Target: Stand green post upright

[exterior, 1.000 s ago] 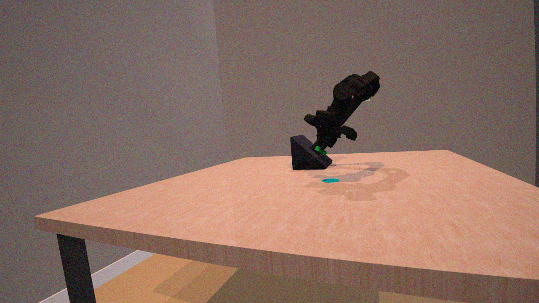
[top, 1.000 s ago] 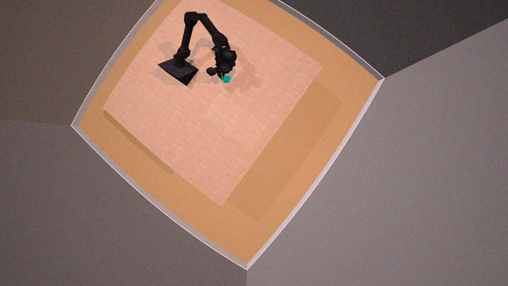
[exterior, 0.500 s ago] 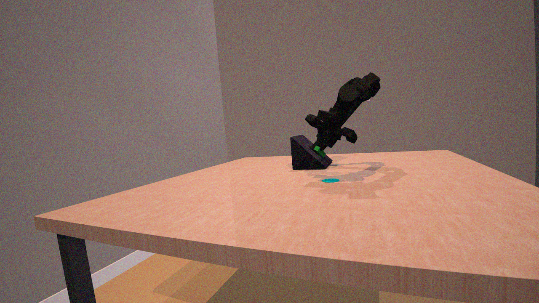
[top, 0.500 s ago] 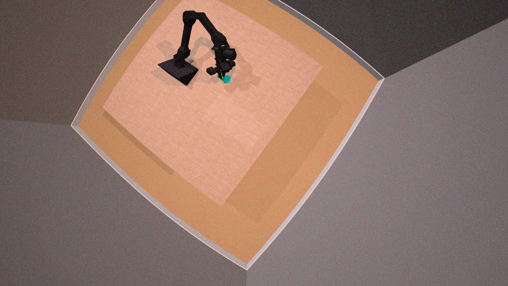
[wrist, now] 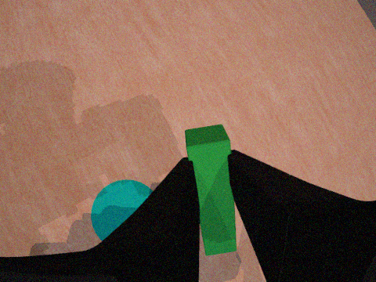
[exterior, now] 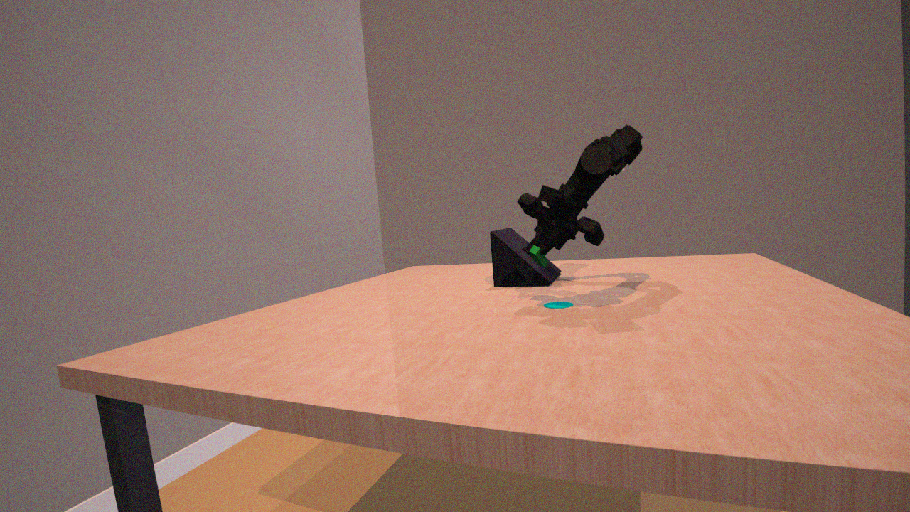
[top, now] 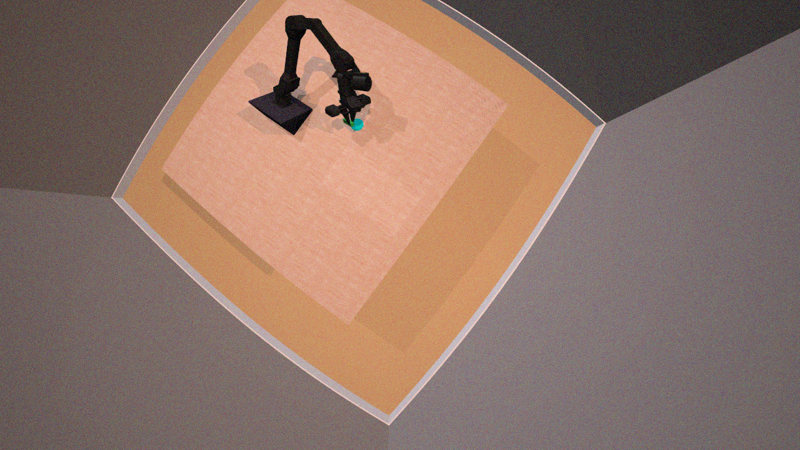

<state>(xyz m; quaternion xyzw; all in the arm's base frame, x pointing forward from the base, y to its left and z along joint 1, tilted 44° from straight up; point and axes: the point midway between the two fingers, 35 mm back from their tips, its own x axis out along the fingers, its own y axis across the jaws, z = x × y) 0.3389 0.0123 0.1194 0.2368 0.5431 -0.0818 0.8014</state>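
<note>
Now: gripper tip 11 cm above the cyan circle, 4 cm to the right of it and 1 cm past it. Round my gripper tip: green post 2 cm behind, 1 cm below.
</note>
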